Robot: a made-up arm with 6 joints.
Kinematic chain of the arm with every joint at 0, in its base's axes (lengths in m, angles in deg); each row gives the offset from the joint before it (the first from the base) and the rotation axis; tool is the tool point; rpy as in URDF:
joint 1: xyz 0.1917 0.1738 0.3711 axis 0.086 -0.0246 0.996
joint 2: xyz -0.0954 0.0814 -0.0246 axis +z
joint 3: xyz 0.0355 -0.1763 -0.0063 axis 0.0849 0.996 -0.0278
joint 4: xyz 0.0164 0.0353 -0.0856 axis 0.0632 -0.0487 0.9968
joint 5: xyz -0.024 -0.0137 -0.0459 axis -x
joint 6: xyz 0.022 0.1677 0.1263 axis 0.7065 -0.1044 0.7
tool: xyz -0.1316 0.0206 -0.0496 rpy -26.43 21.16 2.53
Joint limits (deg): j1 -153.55..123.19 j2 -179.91..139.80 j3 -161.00..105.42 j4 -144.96..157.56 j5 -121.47..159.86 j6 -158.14..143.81
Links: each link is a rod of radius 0.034 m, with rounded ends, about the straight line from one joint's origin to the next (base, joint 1, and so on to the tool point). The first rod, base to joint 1, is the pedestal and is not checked.
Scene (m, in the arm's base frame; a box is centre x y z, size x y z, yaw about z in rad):
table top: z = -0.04
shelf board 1: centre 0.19 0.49 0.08 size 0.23 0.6 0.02 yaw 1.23
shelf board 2: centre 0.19 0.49 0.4 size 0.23 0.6 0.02 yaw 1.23
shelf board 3: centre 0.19 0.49 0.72 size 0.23 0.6 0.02 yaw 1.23
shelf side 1: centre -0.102 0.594 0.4 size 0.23 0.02 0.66 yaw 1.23
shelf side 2: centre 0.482 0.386 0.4 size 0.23 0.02 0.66 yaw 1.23
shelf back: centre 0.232 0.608 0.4 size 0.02 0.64 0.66 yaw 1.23
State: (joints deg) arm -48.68 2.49 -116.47 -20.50 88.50 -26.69
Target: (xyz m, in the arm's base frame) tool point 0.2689 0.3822 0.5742
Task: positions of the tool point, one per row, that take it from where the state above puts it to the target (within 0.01 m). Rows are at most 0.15 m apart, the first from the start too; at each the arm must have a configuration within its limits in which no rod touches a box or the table.
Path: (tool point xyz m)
1: 0.3896 -0.0205 0.4933
2: 0.3428 -0.0018 0.5787
3: 0.2721 0.0219 0.6494
4: 0.3519 0.1113 0.6313
5: 0.3745 0.2202 0.6113
6: 0.3416 0.3185 0.5920
7: 0.2689 0.3822 0.5742

